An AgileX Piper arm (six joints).
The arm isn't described. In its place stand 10 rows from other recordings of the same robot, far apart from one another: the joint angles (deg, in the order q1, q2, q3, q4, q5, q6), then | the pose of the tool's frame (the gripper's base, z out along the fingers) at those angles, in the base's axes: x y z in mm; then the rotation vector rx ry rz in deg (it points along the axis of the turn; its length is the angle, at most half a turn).
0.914, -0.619, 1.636, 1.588, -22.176, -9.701 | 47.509 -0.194 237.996 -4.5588 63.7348 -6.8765
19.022, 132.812, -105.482, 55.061, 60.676, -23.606 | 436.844 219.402 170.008 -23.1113 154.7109 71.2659
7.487, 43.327, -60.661, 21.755, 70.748, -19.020 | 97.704 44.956 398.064 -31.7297 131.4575 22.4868
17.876, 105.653, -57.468, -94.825, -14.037, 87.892 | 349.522 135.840 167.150 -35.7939 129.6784 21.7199
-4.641, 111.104, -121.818, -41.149, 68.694, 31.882 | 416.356 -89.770 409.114 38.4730 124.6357 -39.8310
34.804, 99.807, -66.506, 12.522, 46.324, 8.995 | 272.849 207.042 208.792 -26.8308 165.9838 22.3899
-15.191, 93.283, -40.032, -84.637, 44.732, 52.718 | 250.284 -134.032 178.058 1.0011 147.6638 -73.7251
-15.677, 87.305, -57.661, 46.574, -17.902, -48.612 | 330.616 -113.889 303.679 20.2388 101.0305 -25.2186
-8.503, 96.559, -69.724, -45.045, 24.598, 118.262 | 370.280 -82.462 270.650 92.9575 88.9560 17.3218
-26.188, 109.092, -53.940, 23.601, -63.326, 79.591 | 335.404 -201.232 215.176 77.2077 26.4174 39.1818
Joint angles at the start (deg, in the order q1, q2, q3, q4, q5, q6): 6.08, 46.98, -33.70, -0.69, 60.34, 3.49
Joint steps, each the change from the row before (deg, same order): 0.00, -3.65, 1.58, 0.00, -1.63, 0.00; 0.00, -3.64, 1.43, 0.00, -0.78, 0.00; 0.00, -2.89, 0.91, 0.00, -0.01, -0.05; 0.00, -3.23, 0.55, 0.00, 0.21, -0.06; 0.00, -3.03, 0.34, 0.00, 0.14, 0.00; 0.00, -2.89, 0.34, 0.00, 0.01, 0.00; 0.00, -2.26, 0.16, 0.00, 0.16, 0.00; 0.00, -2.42, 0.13, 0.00, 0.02, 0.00; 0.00, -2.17, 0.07, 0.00, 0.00, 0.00; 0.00, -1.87, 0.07, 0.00, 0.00, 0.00; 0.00, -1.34, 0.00, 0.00, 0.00, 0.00; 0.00, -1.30, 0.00, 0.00, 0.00, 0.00; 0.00, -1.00, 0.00, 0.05, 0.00, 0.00
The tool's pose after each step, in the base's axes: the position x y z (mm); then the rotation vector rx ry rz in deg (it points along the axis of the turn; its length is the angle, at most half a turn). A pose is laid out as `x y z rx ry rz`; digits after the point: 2 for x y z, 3 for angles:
110.77 10.86 257.17 -3.809 154.898 1.973
101.36 9.86 257.20 -3.726 151.915 2.275
93.52 9.03 257.44 -3.729 149.927 2.450
85.08 8.13 259.47 -3.724 147.460 2.660
77.39 7.31 261.87 -3.640 144.915 2.893
70.18 6.54 263.81 -3.558 142.380 3.120
64.37 5.92 265.47 -3.493 140.444 3.289
58.31 5.27 267.36 -3.421 138.177 3.483
52.84 4.69 269.11 -3.354 136.081 3.658
48.10 4.18 270.39 -3.297 134.284 3.806
44.66 3.82 271.48 -3.255 132.946 3.914
41.30 3.46 272.46 -3.214 131.647 4.017
38.69 3.25 273.16 -3.175 130.651 4.158

